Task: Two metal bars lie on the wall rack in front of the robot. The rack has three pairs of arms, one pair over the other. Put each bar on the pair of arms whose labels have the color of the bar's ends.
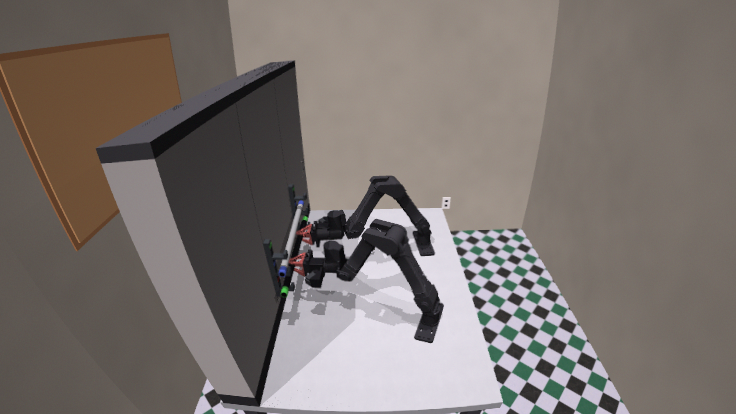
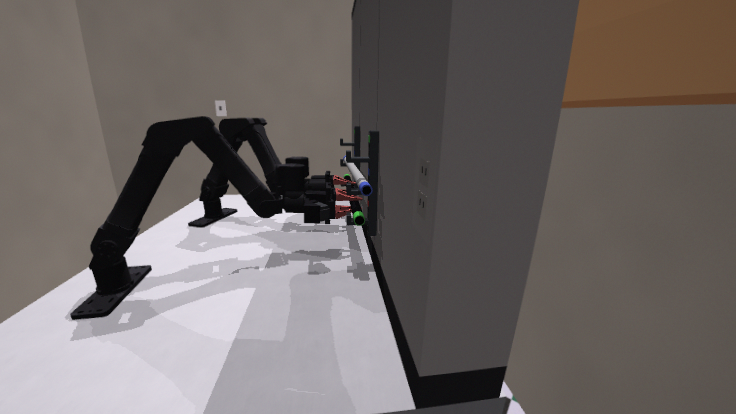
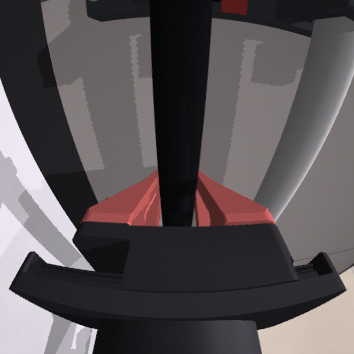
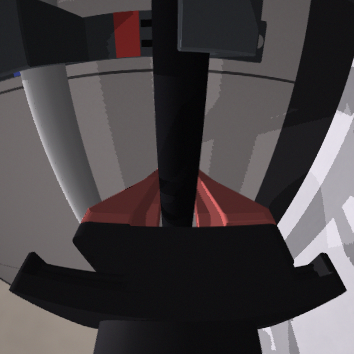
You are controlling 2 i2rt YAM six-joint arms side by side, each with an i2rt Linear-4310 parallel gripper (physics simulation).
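Frame: origin at the left arm's base, x ahead, y left, z up, level; millimetres.
Seen in the pictures: left gripper, between the fingertips: [image 2: 355, 187] [image 3: 177, 175]; right gripper, between the fingertips: [image 1: 296, 235] [image 2: 362, 203] [image 4: 177, 174]; left arm's base, origin of its link: [image 1: 429, 321] [image 2: 214, 218]; right arm's base, origin of its link: [image 1: 423, 243] [image 2: 117, 290].
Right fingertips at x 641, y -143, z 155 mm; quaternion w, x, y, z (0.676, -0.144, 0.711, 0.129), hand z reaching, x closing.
Observation:
Pixels of each thing's middle, then the offset from my right fingertips to it. "*": a spot on its surface instead. Level surfaces: height alone.
- black bar with green ends, middle of its body: [image 3: 176, 246] [image 4: 175, 262] [image 2: 351, 192] [image 1: 295, 251] 61 mm back, 100 mm left, 1 mm up
- silver bar with blue ends, middle of its body: [image 4: 109, 250] [image 3: 239, 249] [image 2: 353, 170] [image 1: 292, 233] 48 mm back, 82 mm left, 76 mm up
- green label, a spot on its surface: [image 2: 369, 139] * 38 mm ahead, 84 mm right, 179 mm up
- white table, height of its surface: 155 mm down
The black bar with green ends [image 1: 284, 291] [image 2: 358, 218] [image 3: 181, 100] [image 4: 180, 125] is low on the wall rack [image 1: 268, 247] [image 2: 374, 154], at the lowest arms, by a red label [image 3: 234, 6] [image 4: 127, 34]. My left gripper [image 1: 291, 263] [image 3: 177, 175] and my right gripper [image 1: 299, 233] [image 2: 355, 202] [image 4: 177, 174] are both shut on it, one finger on each side. The silver bar with blue ends [image 1: 292, 239] [image 2: 356, 172] [image 3: 320, 115] [image 4: 57, 125] lies on the middle arms above. The top arms [image 2: 348, 144] by a green label [image 2: 369, 139] hold no bar.
A tall dark grey wall panel [image 1: 221, 205] [image 2: 406, 205] stands behind the rack. The white table [image 1: 375, 360] [image 2: 180, 360] lies below both arms. The silver bar runs close above the fingers. The two grippers are side by side near the middle of the black bar.

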